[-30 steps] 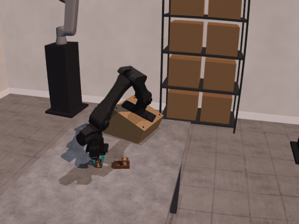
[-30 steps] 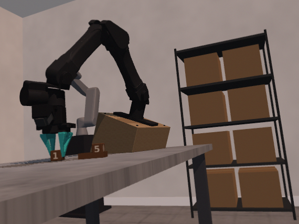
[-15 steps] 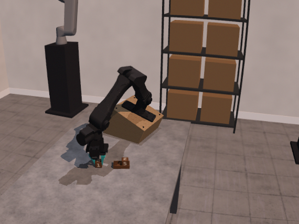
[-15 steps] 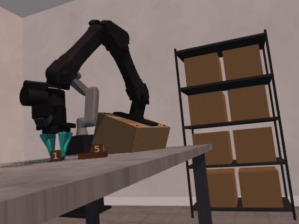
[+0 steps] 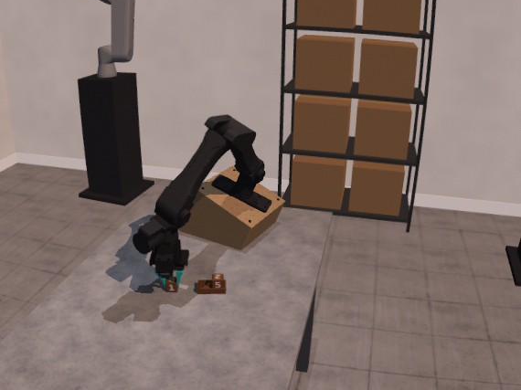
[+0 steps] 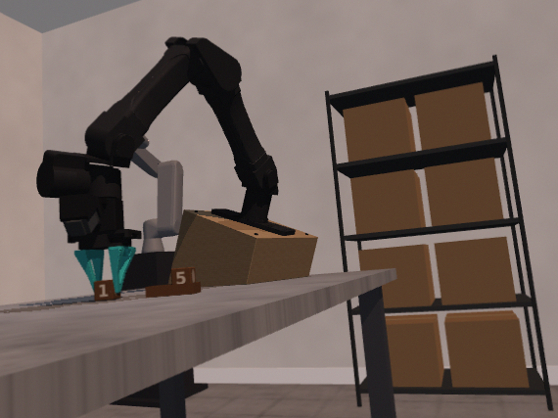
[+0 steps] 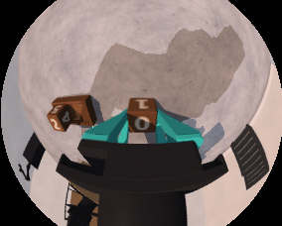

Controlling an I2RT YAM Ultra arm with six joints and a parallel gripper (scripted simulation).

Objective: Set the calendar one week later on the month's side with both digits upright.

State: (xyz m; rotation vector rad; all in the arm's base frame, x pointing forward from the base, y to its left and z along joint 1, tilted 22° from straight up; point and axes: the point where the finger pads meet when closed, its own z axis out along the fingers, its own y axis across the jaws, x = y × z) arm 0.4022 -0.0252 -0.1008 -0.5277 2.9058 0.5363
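Now: the brown cube right at my hand. Round my hand: brown calendar tray (4 cm behind, 10 cm to the left, 1 cm below).
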